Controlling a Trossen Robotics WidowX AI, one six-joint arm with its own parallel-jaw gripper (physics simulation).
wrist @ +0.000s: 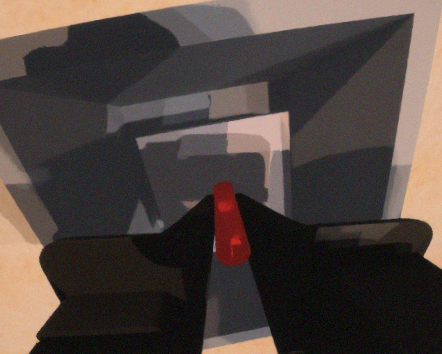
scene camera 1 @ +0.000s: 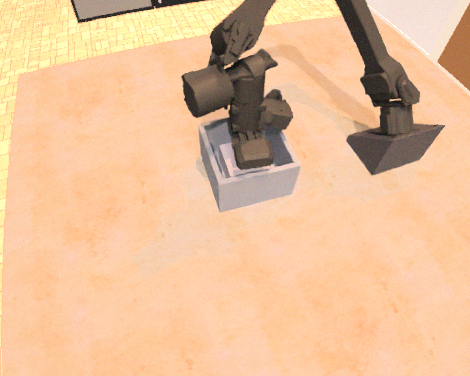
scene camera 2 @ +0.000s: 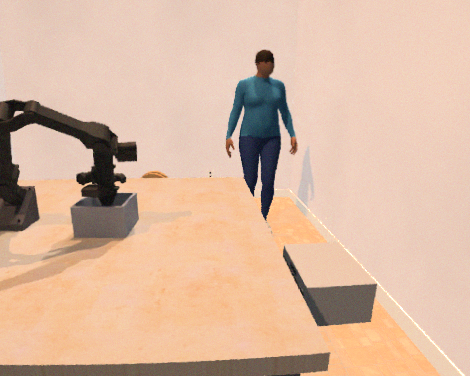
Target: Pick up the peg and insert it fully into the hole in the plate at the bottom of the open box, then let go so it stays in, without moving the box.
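The red peg is between my fingertips, its far end over the plate; whether that end is in the hole cannot be told. My gripper is shut on the peg and reaches down into the open box. In scene camera 1 the arm's wrist parts cover the fingertips and peg. The pale square plate lies at the box's bottom, partly in shadow. The hole does not show. The peg is hidden in both scene views.
The box walls stand around my fingers on all sides. The arm's dark base stands on the table beside the box. A grey block is beyond the table edge, and a person stands behind the table.
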